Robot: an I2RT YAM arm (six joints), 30 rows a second.
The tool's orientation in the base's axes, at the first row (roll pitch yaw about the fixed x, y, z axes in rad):
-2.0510 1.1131 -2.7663
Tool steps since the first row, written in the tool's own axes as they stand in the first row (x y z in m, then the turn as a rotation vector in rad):
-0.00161 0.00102 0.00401 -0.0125 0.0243 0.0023
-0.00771 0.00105 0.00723 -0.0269 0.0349 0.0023
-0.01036 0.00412 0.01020 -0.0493 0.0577 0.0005
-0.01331 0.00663 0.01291 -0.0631 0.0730 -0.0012
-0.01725 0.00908 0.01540 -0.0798 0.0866 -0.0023
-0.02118 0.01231 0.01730 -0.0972 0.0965 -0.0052
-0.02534 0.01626 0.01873 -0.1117 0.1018 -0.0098
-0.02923 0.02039 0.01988 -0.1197 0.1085 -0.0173
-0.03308 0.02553 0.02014 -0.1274 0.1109 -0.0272
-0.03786 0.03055 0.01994 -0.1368 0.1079 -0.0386
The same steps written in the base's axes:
0.00409 -0.00170 0.00023 0.0206 0.0180 0.0012
0.00891 -0.00286 0.00503 0.0326 0.0280 0.0100
0.01386 -0.00222 0.00560 0.0536 0.0493 0.0215
0.01843 -0.00175 0.00671 0.0668 0.0637 0.0282
0.02322 -0.00102 0.00877 0.0806 0.0770 0.0381
0.02803 0.00066 0.01064 0.0914 0.0889 0.0504
0.03301 0.00322 0.01254 0.0971 0.0981 0.0623
0.03779 0.00606 0.01417 0.0989 0.1093 0.0684
0.04249 0.01022 0.01556 0.0964 0.1190 0.0764
0.04718 0.01475 0.01792 0.0904 0.1260 0.0883

